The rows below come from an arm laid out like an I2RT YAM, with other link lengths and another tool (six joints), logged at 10 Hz.
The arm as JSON. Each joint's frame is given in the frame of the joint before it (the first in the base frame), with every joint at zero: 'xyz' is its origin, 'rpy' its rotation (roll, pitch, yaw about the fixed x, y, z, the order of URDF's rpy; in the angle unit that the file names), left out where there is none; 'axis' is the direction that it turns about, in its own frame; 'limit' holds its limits. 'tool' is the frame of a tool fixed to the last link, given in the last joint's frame.
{
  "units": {
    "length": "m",
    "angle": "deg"
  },
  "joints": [
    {
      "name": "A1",
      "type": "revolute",
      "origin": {
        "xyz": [
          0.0,
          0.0,
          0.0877
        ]
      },
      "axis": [
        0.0,
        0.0,
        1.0
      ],
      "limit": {
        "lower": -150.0,
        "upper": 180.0
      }
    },
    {
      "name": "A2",
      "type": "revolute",
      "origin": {
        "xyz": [
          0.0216,
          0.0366,
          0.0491
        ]
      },
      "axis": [
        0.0,
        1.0,
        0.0
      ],
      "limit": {
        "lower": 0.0,
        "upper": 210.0
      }
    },
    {
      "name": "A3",
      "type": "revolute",
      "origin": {
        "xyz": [
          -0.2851,
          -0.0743,
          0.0
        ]
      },
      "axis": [
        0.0,
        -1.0,
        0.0
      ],
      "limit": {
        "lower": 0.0,
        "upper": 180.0
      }
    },
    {
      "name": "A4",
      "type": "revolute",
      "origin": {
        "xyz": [
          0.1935,
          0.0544,
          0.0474
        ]
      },
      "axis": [
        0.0,
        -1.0,
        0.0
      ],
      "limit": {
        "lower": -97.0,
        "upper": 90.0
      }
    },
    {
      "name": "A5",
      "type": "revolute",
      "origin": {
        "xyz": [
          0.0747,
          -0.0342,
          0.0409
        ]
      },
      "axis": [
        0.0,
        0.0,
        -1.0
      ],
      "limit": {
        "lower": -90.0,
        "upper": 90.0
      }
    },
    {
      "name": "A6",
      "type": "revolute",
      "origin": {
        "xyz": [
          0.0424,
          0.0,
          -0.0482
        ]
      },
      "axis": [
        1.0,
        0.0,
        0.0
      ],
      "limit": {
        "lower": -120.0,
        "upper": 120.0
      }
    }
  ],
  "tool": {
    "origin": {
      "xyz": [
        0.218,
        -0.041,
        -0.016
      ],
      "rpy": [
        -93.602,
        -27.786,
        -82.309
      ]
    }
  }
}
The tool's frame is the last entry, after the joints.
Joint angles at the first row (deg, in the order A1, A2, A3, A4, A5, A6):
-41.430, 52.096, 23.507, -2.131, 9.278, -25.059
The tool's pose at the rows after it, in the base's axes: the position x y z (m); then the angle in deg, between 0 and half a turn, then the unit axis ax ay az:
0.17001, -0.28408, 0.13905, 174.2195, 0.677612, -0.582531, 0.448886
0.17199, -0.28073, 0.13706, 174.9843, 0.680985, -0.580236, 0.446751
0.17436, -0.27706, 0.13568, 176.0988, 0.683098, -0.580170, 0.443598
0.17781, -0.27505, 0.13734, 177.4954, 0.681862, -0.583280, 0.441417
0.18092, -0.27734, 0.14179, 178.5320, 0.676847, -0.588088, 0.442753
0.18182, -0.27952, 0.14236, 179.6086, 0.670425, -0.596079, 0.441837
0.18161, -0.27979, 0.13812, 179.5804, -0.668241, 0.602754, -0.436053
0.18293, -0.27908, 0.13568, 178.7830, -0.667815, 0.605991, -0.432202
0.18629, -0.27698, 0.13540, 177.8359, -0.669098, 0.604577, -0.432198
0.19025, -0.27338, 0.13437, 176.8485, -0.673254, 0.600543, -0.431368
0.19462, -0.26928, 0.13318, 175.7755, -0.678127, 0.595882, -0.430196
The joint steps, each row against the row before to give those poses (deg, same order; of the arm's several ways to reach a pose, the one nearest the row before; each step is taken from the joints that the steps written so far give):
-0.134, -0.022, 0.001, -0.350, -0.702, -0.002
-0.018, -0.285, 0.020, -0.612, -0.892, 0.024
-0.091, -0.195, 0.568, -1.243, -1.097, 0.414
-0.324, 0.263, 1.486, -1.617, -1.264, 0.876
-0.942, 0.873, 1.640, -0.680, -1.269, 0.720
-1.246, 0.918, 0.983, -0.283, -1.356, 0.896
-0.874, 0.896, 0.286, -0.198, -1.027, 0.547
-0.460, 0.613, 0.349, -0.283, -0.897, 0.393
-0.172, 0.131, 0.175, -0.088, -1.068, 0.198
-0.023, -0.024, -0.001, -0.154, -1.204, -0.088
-0.001, 0.001, 0.001, -0.175, -1.312, -0.132

